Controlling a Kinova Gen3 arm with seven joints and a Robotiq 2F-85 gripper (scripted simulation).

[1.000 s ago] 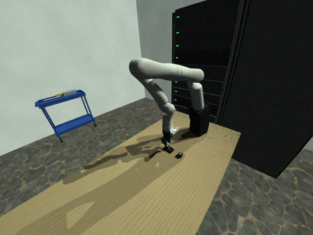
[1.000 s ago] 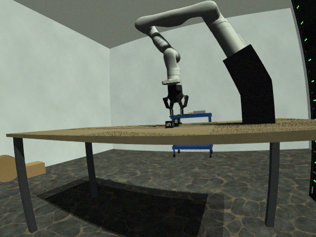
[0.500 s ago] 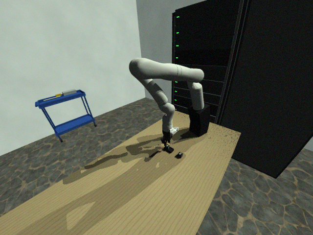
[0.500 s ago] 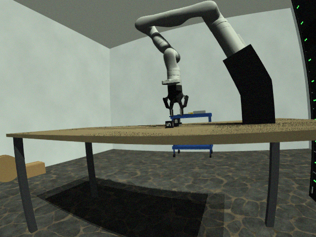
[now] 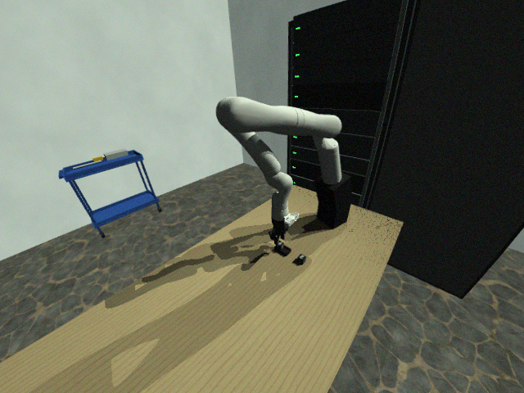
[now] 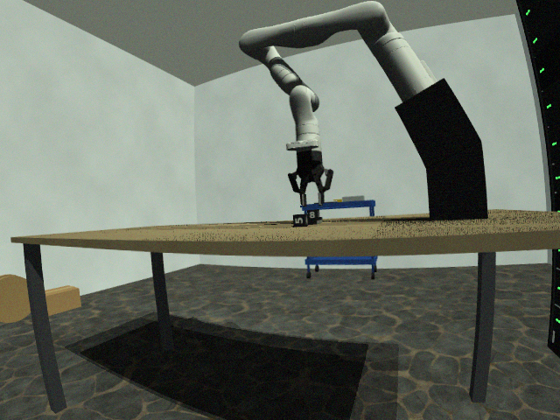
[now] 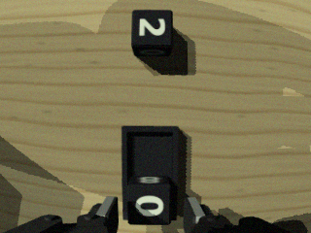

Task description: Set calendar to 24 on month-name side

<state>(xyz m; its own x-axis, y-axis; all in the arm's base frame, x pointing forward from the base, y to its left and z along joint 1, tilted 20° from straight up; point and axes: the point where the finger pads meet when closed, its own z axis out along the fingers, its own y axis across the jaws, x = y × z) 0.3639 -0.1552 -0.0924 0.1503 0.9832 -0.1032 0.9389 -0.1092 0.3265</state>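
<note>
My gripper is now 4 cm above the black cube. Round my hand: black tray (2 cm to the left, 6 cm below); then black date cube (2 cm ahead, 12 cm to the left, 5 cm below).
</note>
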